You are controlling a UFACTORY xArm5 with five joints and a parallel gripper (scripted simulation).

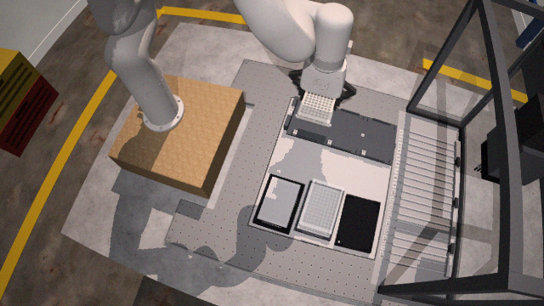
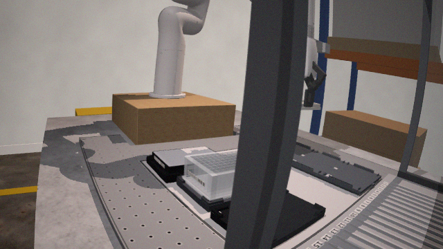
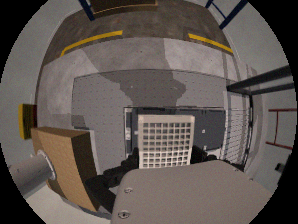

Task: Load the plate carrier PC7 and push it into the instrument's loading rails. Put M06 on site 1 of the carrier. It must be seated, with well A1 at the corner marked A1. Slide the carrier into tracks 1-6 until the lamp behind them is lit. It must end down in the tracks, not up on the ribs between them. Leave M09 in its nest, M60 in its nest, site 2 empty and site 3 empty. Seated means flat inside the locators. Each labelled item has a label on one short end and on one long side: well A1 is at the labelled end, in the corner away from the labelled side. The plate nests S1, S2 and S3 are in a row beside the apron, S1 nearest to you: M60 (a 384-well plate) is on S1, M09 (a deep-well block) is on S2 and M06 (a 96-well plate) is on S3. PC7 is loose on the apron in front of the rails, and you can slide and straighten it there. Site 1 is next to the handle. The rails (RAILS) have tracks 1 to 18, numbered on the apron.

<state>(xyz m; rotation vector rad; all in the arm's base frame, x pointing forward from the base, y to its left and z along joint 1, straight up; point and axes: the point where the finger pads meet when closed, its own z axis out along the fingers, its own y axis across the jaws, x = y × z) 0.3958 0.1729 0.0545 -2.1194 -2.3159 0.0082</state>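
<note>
Right now my hand is 12 cm above the carrier PC7, 9 cm short of it and 2 cm to the right of it. The rest, counted from my hand: white 96-well plate M06: 1 cm below; plate nest S3: 23 cm to the right, 21 cm ahead, 13 cm below.
</note>
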